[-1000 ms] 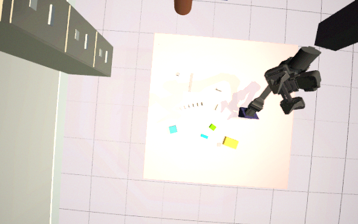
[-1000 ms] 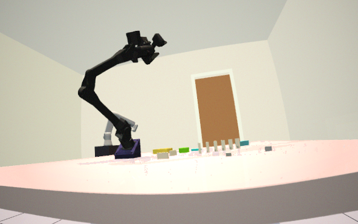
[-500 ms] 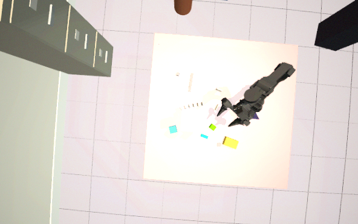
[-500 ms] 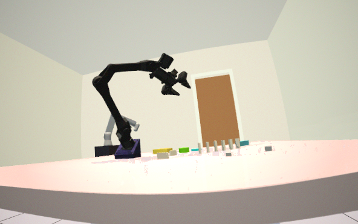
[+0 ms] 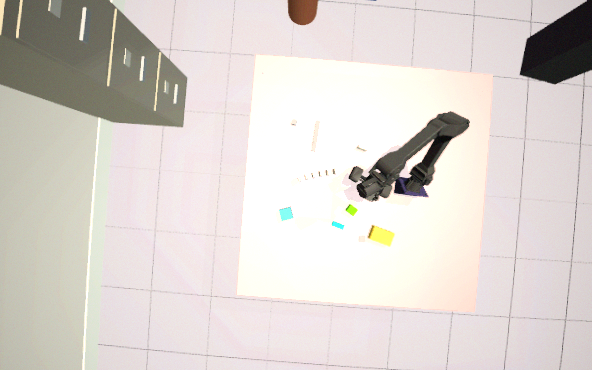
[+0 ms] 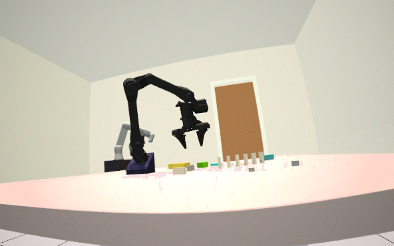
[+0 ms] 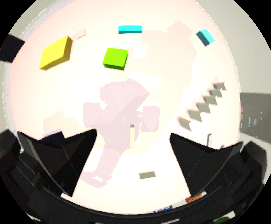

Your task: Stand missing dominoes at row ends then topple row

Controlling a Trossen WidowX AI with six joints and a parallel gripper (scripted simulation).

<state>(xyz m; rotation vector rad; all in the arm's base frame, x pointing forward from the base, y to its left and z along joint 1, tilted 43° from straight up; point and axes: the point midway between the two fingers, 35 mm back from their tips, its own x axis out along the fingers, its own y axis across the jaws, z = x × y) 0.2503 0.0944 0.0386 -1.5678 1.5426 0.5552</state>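
Right now the green block is 140 mm to the left of my gripper tip, 90 mm below it and 10 mm behind it. Also, from my gripper tip: small cyan block (230 mm to the left, 100 mm below, 40 mm ahead); thin strip (260 mm ahead, 200 mm to the right, 100 mm below); yellow block (230 mm to the left, 190 mm behind, 90 mm below).
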